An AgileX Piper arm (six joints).
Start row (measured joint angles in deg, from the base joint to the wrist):
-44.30, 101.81, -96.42, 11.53, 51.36, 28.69
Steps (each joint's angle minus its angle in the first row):
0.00, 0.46, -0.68, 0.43, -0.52, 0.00
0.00, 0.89, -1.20, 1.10, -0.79, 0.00
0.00, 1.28, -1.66, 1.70, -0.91, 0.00
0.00, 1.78, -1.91, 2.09, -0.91, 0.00
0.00, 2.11, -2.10, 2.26, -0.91, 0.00
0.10, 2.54, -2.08, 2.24, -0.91, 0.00
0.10, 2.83, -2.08, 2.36, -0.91, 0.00
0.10, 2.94, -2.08, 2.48, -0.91, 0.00
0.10, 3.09, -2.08, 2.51, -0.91, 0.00
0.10, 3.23, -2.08, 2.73, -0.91, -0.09
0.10, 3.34, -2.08, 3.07, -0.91, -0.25
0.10, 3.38, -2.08, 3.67, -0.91, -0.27
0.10, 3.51, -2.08, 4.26, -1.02, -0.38
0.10, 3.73, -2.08, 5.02, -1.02, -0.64
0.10, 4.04, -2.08, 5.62, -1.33, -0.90
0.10, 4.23, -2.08, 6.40, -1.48, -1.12
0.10, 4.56, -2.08, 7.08, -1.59, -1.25
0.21, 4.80, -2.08, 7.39, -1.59, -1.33
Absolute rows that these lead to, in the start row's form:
-44.30, 102.27, -97.10, 11.96, 50.84, 28.69
-44.30, 102.70, -97.62, 12.63, 50.57, 28.69
-44.30, 103.09, -98.08, 13.23, 50.45, 28.69
-44.30, 103.59, -98.33, 13.62, 50.45, 28.69
-44.30, 103.92, -98.52, 13.79, 50.45, 28.69
-44.20, 104.35, -98.50, 13.77, 50.45, 28.69
-44.20, 104.64, -98.50, 13.89, 50.45, 28.69
-44.20, 104.75, -98.50, 14.01, 50.45, 28.69
-44.20, 104.90, -98.50, 14.04, 50.45, 28.69
-44.20, 105.04, -98.50, 14.26, 50.45, 28.60
-44.20, 105.15, -98.50, 14.60, 50.45, 28.44
-44.20, 105.19, -98.50, 15.20, 50.45, 28.42
-44.20, 105.32, -98.50, 15.79, 50.34, 28.31
-44.20, 105.54, -98.50, 16.55, 50.34, 28.05
-44.20, 105.85, -98.50, 17.15, 50.03, 27.79
-44.20, 106.04, -98.50, 17.93, 49.88, 27.57
-44.20, 106.37, -98.50, 18.61, 49.77, 27.44
-44.09, 106.61, -98.50, 18.92, 49.77, 27.36

